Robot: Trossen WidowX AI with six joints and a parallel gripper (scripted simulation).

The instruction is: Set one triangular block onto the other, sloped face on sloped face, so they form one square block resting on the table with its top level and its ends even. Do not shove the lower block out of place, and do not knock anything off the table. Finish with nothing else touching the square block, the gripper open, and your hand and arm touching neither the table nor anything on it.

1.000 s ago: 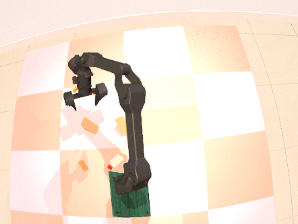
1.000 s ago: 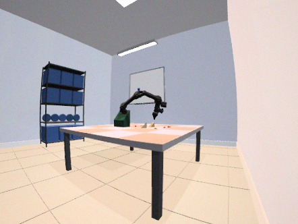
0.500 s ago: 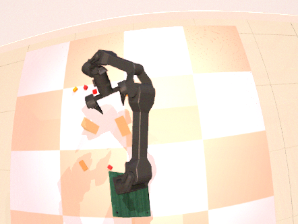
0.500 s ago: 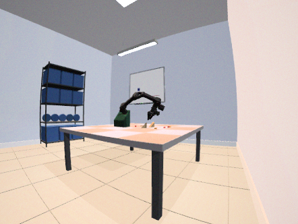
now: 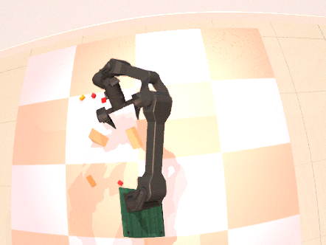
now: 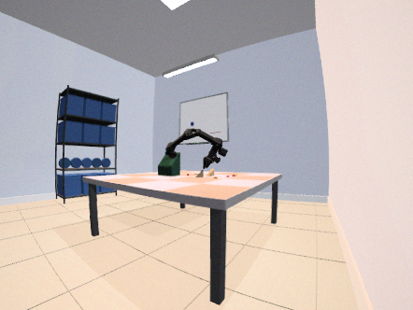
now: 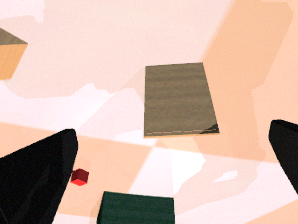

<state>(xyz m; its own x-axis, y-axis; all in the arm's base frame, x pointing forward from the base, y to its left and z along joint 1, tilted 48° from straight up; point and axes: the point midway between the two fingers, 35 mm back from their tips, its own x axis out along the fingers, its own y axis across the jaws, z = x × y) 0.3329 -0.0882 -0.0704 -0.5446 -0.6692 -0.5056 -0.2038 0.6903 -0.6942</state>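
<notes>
Right now the triangular block is 3 cm behind my gripper tip, 1 cm to the right of it and 6 cm below it.
</notes>
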